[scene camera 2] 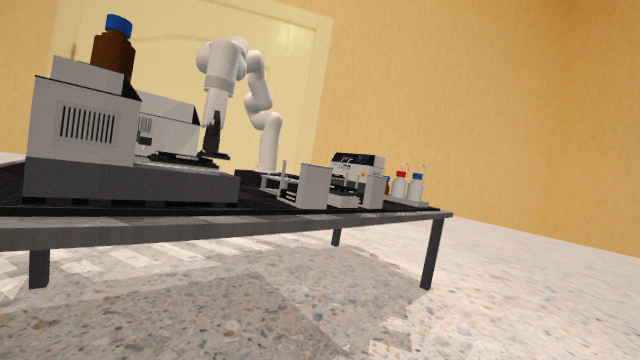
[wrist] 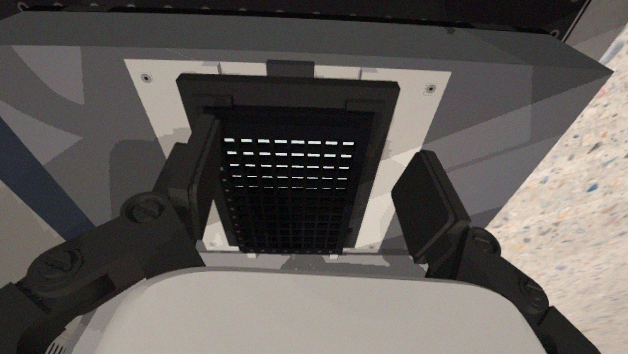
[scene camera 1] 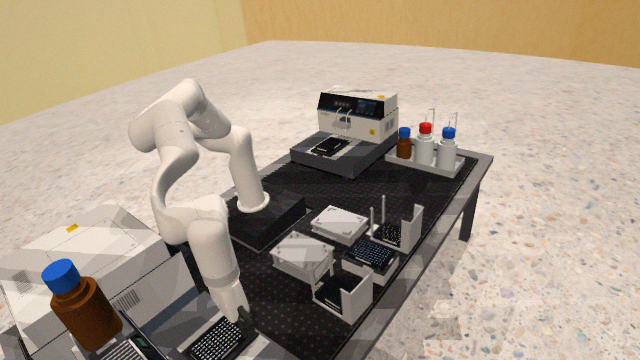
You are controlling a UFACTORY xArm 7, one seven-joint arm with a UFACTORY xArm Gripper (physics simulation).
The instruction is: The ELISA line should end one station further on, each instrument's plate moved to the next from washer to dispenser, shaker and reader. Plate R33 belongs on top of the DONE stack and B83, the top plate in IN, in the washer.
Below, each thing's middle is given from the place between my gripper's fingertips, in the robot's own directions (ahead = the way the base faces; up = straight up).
My gripper is now 13 cm short of the plate with blue wells [scene camera 1: 370, 253], 40 cm to the right of it and 5 cm above it.
